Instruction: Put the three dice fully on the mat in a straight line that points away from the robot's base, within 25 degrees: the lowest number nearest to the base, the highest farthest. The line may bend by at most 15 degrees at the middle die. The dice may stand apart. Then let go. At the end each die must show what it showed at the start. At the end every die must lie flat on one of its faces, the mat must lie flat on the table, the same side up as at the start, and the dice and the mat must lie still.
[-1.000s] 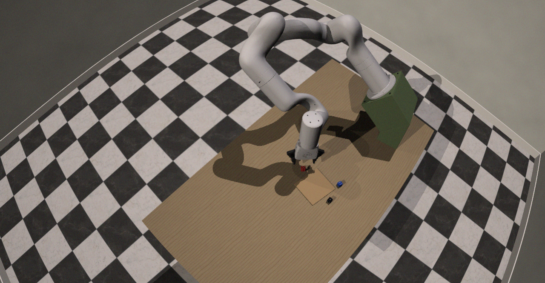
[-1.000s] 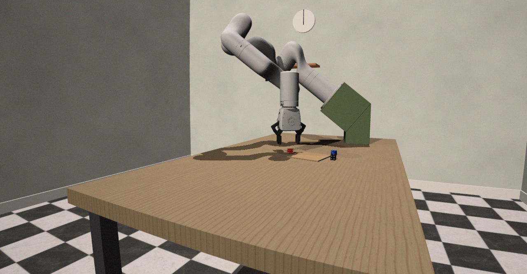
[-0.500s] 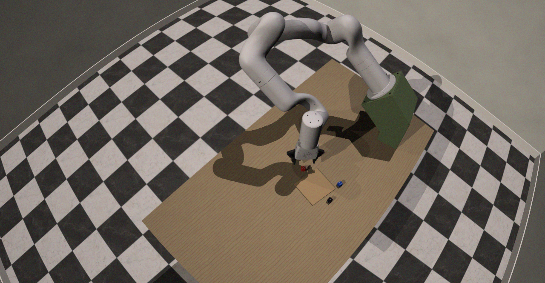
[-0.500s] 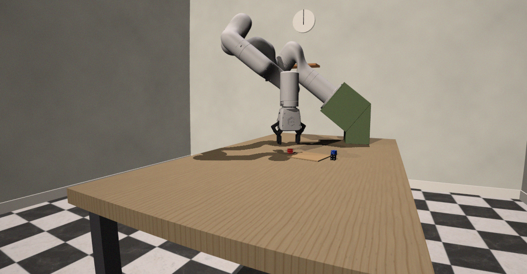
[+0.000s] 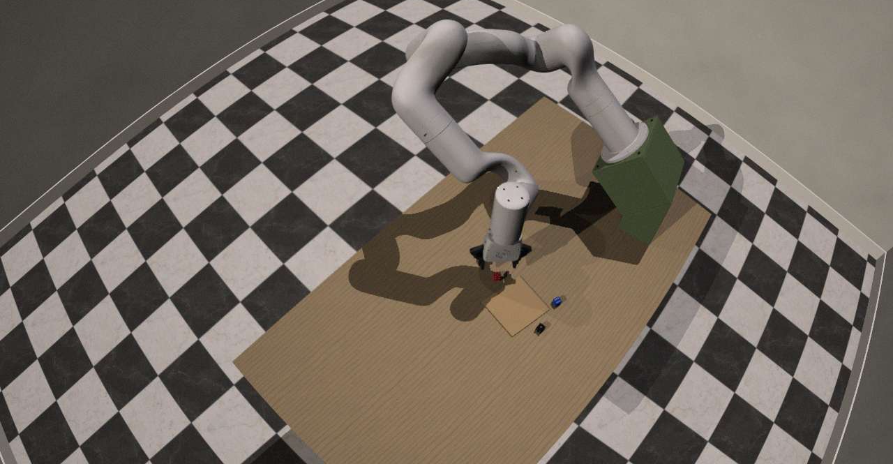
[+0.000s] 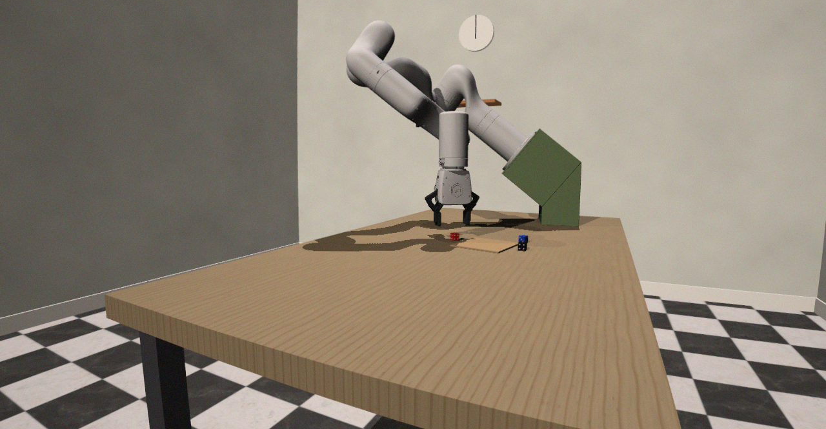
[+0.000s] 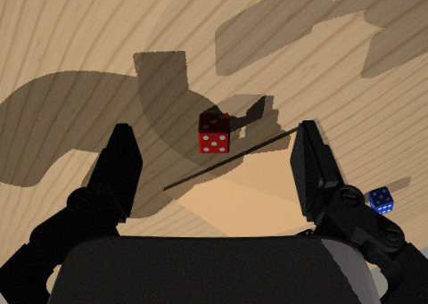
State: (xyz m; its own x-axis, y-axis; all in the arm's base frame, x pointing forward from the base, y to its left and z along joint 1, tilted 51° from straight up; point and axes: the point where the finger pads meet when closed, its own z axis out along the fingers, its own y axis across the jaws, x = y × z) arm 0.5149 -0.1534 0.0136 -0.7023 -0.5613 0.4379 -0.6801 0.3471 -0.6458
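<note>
Right now the red die is 40 mm below my hand, 20 mm ahead of it and 10 mm to the left of it. The rest, counted from my hand: tan mat (110 mm to the left, 50 mm below, 50 mm ahead); black die (220 mm to the left, 70 mm ahead, 40 mm below); blue die (200 mm to the left, 40 mm below, 30 mm behind).
</note>
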